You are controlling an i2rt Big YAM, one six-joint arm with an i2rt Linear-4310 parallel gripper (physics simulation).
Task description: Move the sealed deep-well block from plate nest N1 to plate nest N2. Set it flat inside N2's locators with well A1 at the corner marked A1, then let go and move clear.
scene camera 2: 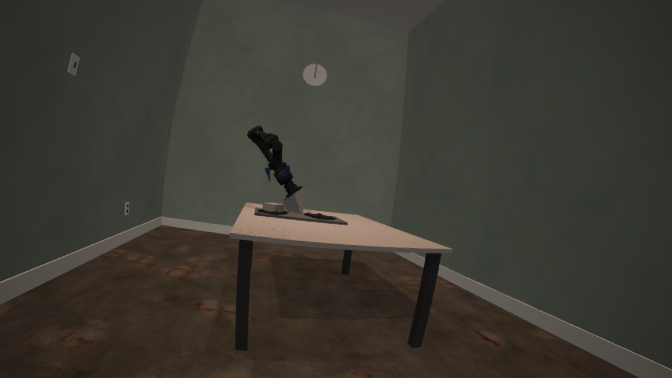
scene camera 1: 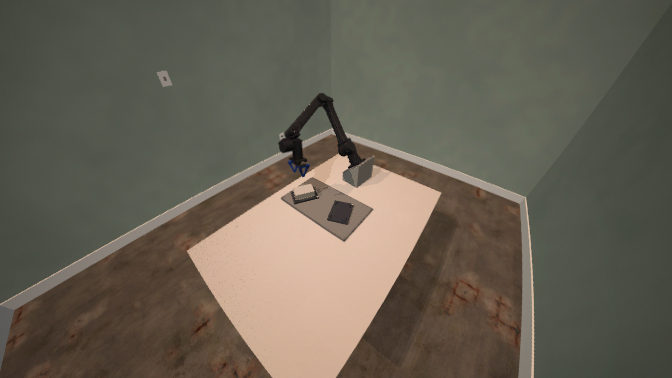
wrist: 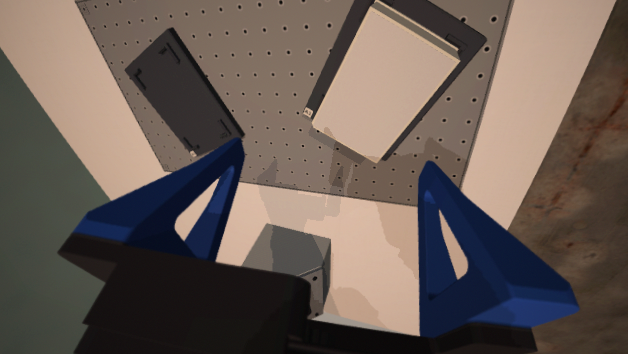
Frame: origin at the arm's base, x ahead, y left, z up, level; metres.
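Where they show: gripper, fingertip midpoint: (scene camera 2: 277, 181) (scene camera 1: 299, 174) (wrist: 330, 157); arm's base, origin of the base link: (scene camera 2: 294, 192) (scene camera 1: 357, 164).
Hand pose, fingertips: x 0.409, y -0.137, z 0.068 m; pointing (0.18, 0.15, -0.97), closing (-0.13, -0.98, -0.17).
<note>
Each offset is from my fingertips to the top centre of the thing. "pt": to the spot under its first point. Level surfaces: height alone.
The pale sealed deep-well block {dx -0.021, dy -0.005, dz -0.131 m} (scene camera 1: 304, 190) (scene camera 2: 273, 206) (wrist: 387, 82) sits on dark nest N1 {dx -0.021, dy -0.005, dz -0.167 m} (scene camera 1: 306, 200) (wrist: 451, 26). In the wrist view, N1's white A1 tag {pt dx -0.062, dy +0.078, dz -0.173 m} (wrist: 308, 112) shows beside the block's lower left corner. The block's own well A1 cannot be made out. The dark nest N2 {dx -0.061, dy +0.274, dz -0.167 m} (scene camera 1: 341, 212) (scene camera 2: 320, 216) (wrist: 182, 100) is empty, with corner locators and a small pale tag {pt dx -0.153, dy +0.293, dz -0.173 m} (wrist: 193, 154) at its lower corner. My gripper (scene camera 1: 299, 173) (scene camera 2: 278, 179) (wrist: 330, 157) is open and empty. It hangs well above the board, with its fingers apart from the block.
Both nests stand on a grey perforated board {dx -0.059, dy +0.148, dz -0.184 m} (scene camera 1: 345, 233) (scene camera 2: 295, 217) (wrist: 270, 50) on the pale table {dz -0.198 m} (scene camera 1: 300, 280) (scene camera 2: 350, 237). The arm's grey base bracket (scene camera 1: 364, 172) (scene camera 2: 294, 201) (wrist: 300, 250) stands close to the board's near edge in the wrist view.
</note>
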